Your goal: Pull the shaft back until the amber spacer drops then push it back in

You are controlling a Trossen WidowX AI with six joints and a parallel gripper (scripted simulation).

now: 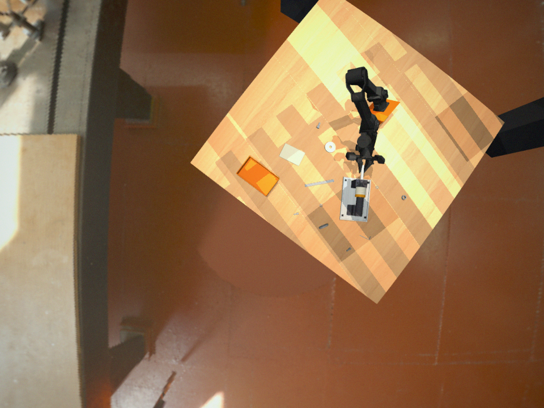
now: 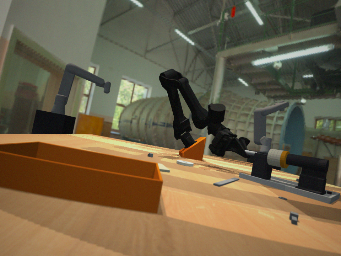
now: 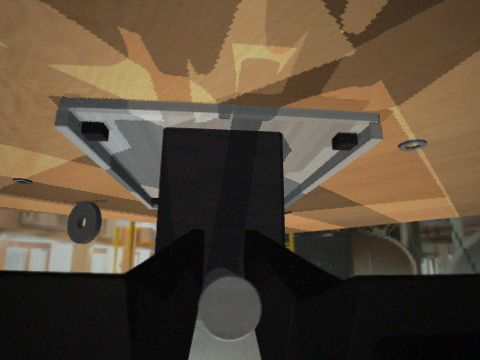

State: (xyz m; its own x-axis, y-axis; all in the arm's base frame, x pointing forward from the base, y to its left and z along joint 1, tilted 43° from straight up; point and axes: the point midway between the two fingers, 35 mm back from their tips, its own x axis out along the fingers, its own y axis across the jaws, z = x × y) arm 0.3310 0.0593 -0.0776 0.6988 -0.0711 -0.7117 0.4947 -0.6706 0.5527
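The grey shaft is 40 mm ahead of my gripper tip, 20 mm to the left of it and 20 mm above it. From my gripper tip the other things lie so: white ring 40 mm behind, 210 mm to the right, 60 mm below; grey strip 160 mm ahead, 140 mm to the right, 60 mm below; amber spacer 100 mm ahead, 60 mm to the left, 20 mm above.
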